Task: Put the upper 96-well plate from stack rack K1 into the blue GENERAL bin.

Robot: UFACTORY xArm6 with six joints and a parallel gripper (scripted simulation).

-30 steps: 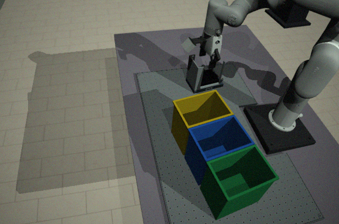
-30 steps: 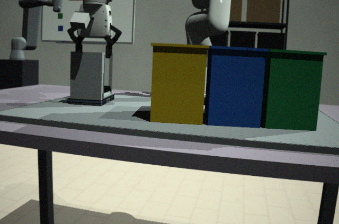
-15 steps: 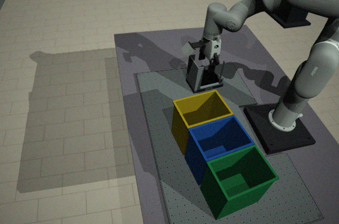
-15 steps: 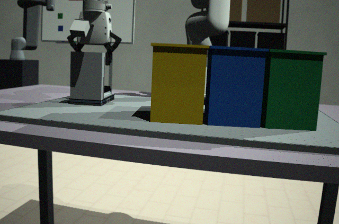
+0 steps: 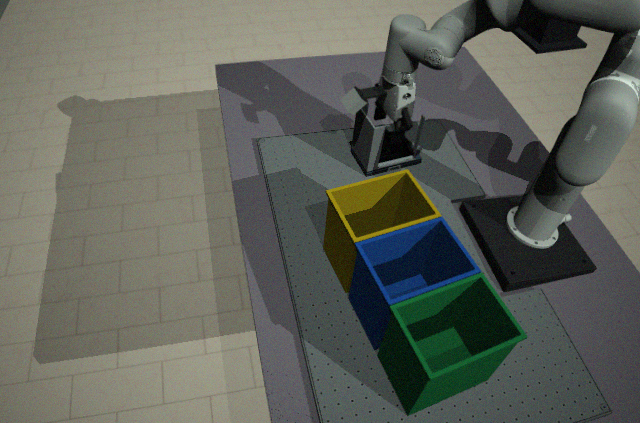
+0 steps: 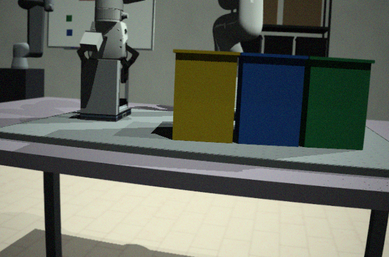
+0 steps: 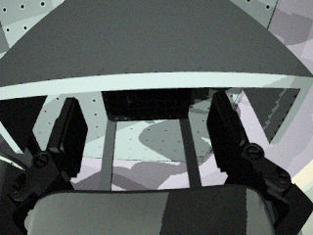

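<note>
My gripper is now 6 cm above the dark 96-well plate. From my hand the other things lie so: grey rack wall 7 cm ahead, 2 cm below; then white 96-well plate 8 cm below; then yellow bin 15 cm ahead, 28 cm to the left, 2 cm below.
</note>
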